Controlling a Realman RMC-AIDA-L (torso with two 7-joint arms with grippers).
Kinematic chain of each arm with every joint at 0, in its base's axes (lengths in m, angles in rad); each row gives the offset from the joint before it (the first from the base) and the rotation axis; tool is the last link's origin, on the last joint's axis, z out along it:
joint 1: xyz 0 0 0.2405 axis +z
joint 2: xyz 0 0 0 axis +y
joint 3: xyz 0 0 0.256 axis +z
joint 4: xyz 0 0 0 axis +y
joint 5: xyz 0 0 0.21 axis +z
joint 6: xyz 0 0 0 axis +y
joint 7: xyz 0 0 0.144 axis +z
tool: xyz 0 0 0
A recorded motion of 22 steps. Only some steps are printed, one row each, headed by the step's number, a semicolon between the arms.
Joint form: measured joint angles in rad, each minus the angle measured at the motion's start. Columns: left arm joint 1, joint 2, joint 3, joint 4, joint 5, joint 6, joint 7; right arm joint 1, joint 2, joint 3, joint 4, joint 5, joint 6, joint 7.
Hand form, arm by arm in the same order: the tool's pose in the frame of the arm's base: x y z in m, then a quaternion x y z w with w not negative. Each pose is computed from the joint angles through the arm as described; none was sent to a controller.
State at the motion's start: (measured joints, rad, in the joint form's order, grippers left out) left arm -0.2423 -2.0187 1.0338 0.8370 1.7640 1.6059 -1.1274; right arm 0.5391 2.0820 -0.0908 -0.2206 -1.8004 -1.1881 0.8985
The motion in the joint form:
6: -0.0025 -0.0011 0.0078 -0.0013 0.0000 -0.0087 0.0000; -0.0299 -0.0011 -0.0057 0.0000 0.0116 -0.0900 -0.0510
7: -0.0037 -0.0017 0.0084 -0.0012 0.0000 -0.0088 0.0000; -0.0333 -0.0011 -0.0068 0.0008 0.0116 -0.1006 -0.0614
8: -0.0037 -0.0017 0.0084 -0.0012 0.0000 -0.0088 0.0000; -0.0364 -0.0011 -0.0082 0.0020 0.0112 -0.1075 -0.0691
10: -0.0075 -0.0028 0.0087 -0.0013 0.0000 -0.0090 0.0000; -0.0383 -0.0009 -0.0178 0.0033 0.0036 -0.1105 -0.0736
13: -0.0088 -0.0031 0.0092 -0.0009 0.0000 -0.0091 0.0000; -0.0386 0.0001 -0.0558 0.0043 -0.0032 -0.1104 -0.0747
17: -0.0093 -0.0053 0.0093 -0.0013 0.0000 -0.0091 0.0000; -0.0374 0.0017 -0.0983 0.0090 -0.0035 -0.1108 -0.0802
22: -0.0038 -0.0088 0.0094 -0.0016 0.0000 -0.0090 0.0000; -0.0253 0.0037 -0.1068 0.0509 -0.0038 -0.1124 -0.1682
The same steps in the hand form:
6: -0.2944 0.2666 0.0117 -0.96723 -0.08184 -0.20143 0.13109; 0.3260 0.3383 0.0037 -0.76975 0.29483 0.35941 0.43748
7: -0.2939 0.2669 0.0114 -0.96729 -0.08120 -0.20168 0.13066; 0.3256 0.3368 0.0037 -0.77154 0.28925 0.36026 0.43735
8: -0.2939 0.2669 0.0114 -0.96729 -0.08120 -0.20168 0.13066; 0.3255 0.3354 0.0034 -0.77298 0.28569 0.36038 0.43704
10: -0.2926 0.2680 0.0110 -0.96738 -0.07949 -0.20237 0.13003; 0.3249 0.3339 0.0010 -0.77870 0.28242 0.35703 0.43173
13: -0.2921 0.2684 0.0108 -0.96747 -0.07865 -0.20246 0.12973; 0.3223 0.3322 -0.0051 -0.79233 0.27669 0.34918 0.41680
17: -0.2915 0.2683 0.0100 -0.96730 -0.07877 -0.20354 0.12922; 0.3187 0.3305 -0.0119 -0.80559 0.26948 0.34260 0.40129
22: -0.2922 0.2665 0.0087 -0.96679 -0.08184 -0.20484 0.12909; 0.3107 0.3297 -0.0231 -0.81884 0.24119 0.33653 0.39759

